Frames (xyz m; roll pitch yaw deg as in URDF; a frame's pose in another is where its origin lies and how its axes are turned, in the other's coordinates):
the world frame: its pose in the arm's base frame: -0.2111 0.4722 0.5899 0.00 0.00 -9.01
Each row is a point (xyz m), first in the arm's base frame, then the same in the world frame.
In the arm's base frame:
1: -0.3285 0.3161 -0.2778
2: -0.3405 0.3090 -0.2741
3: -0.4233 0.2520 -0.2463
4: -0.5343 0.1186 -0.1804
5: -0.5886 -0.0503 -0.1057
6: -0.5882 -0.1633 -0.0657
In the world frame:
1: -0.0915 -0.1726 -0.8677
2: -0.1022 -0.1815 -0.8640
3: -0.1751 -0.2507 -0.8362
4: -0.2638 -0.3999 -0.7703
5: -0.2910 -0.5752 -0.6956
6: -0.2729 -0.6867 -0.6556

